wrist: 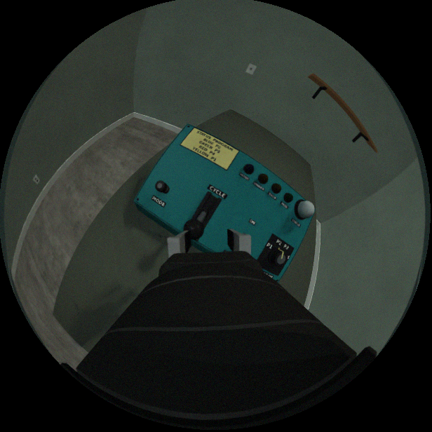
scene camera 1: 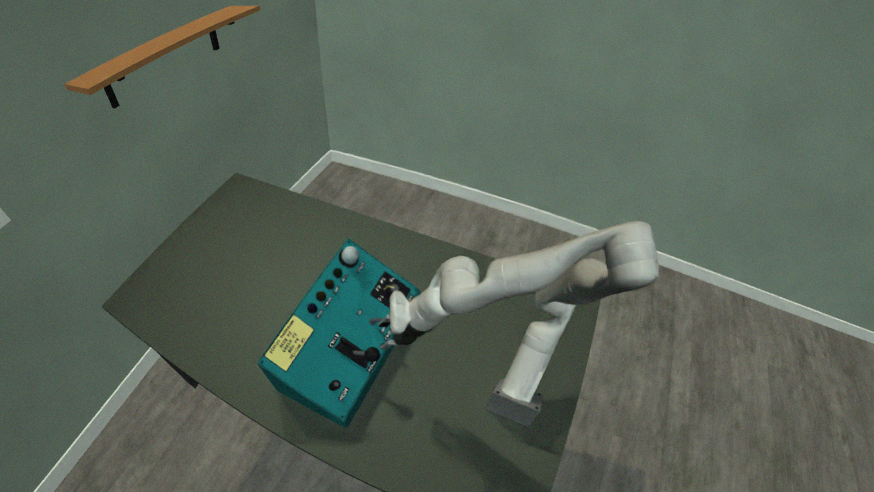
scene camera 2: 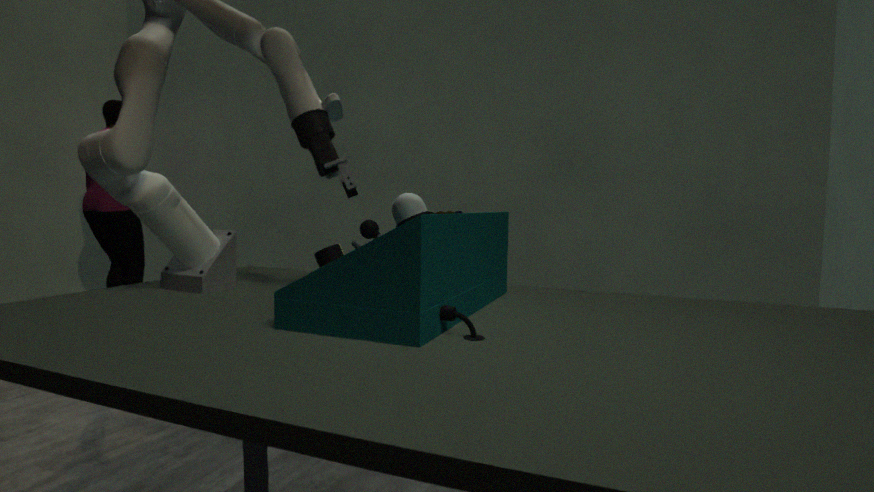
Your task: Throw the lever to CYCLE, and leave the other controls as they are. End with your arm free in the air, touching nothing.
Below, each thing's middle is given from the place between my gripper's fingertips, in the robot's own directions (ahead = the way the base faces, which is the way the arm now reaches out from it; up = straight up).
Now: the teal control box (scene camera 1: 312,349) 170 mm ahead of my hand, 10 mm to the right of it and 120 mm below it.
